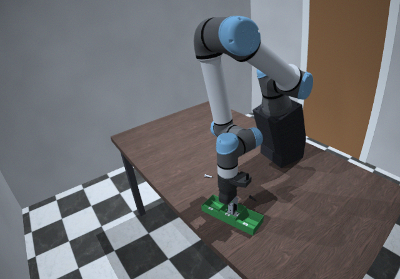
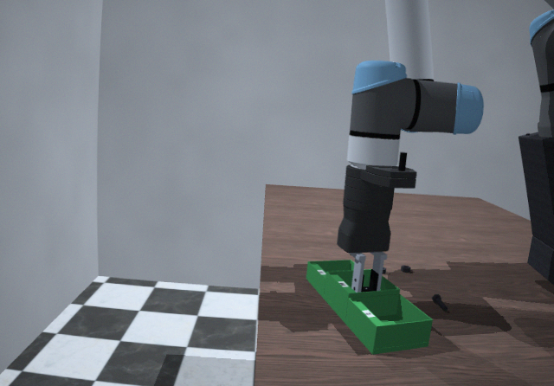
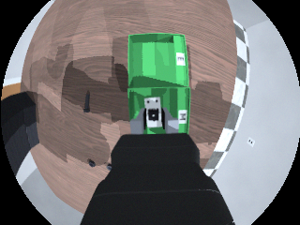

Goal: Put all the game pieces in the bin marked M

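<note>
Right now my hand is 2 cm above the black die. From my hand the other things lie so: green bin (1 cm ahead, 2 cm below); black bolt (13 cm behind, 4 cm below); white domino (3 cm below).
</note>
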